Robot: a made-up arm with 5 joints.
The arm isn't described. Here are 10 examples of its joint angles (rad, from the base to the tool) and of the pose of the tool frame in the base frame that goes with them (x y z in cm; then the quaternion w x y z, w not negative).
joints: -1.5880 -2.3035 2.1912 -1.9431 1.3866
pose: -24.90 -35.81 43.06 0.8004 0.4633 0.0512 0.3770
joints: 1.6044 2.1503 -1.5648 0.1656 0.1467
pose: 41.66 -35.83 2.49 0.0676 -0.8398 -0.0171 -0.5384
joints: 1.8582 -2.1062 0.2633 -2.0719 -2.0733
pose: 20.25 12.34 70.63 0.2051 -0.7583 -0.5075 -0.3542
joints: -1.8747 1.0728 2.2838 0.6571 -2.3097
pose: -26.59 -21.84 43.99 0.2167 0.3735 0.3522 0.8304
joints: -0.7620 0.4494 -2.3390 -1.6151 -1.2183
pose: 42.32 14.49 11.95 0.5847 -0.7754 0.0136 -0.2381
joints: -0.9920 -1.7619 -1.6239 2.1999 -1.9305
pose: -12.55 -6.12 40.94 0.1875 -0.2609 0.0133 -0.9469
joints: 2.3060 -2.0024 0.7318 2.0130 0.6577
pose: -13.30 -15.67 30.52 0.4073 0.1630 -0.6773 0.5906
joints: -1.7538 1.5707 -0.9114 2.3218 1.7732
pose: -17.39 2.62 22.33 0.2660 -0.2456 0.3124 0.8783
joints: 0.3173 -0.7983 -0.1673 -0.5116 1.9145
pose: 33.17 39.35 59.91 0.5320 0.2665 0.8037 -0.0059
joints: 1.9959 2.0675 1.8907 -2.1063 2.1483
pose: -4.28 27.28 19.03 0.1188 0.7375 -0.6610 -0.0707
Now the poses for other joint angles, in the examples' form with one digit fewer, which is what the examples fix.
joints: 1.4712 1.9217 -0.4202 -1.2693 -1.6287
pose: -18.4 -17.4 -36.5 0.338 -0.623 0.526 0.470
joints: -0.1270 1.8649 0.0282 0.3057 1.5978
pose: 11.5 19.9 -30.0 0.518 -0.527 0.486 -0.467
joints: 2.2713 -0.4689 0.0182 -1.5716 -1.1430
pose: 64.1 -48.4 33.4 0.561 -0.608 0.200 -0.525
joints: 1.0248 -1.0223 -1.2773 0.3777 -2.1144
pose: 15.0 -21.5 60.7 0.049 -0.424 -0.268 -0.863
